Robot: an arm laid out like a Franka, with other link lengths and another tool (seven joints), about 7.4 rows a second.
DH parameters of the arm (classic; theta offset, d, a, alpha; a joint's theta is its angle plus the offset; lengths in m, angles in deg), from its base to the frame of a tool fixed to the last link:
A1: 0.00 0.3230 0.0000 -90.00
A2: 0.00 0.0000 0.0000 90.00
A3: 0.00 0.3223 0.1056 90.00
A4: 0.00 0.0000 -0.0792 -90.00
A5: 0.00 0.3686 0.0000 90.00
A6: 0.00 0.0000 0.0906 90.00
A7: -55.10 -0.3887 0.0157 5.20
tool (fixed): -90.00 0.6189 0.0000 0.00
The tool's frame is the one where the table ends.
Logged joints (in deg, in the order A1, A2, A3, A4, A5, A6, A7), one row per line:
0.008, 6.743, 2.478, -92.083, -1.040, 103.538, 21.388
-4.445, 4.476, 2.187, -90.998, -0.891, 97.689, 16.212
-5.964, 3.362, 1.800, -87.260, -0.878, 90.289, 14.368
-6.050, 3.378, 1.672, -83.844, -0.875, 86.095, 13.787
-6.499, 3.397, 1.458, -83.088, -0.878, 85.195, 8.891
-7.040, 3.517, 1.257, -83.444, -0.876, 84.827, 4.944
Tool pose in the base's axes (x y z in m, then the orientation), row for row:
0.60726, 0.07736, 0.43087, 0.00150, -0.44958, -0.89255, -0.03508
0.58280, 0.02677, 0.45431, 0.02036, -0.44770, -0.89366, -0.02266
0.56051, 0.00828, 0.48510, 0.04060, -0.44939, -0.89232, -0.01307
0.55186, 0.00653, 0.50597, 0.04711, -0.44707, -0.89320, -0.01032
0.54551, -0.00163, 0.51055, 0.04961, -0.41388, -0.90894, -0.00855
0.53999, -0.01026, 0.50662, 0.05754, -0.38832, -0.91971, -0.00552
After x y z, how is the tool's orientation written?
As a quaternion, w x y z.
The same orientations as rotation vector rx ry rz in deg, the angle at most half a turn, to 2 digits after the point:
-80.85, -160.51, -6.31
-79.56, -158.81, -4.03
-78.86, -156.59, -2.29
-78.14, -156.13, -1.80
-72.23, -158.63, -1.49
-67.45, -159.74, -0.96

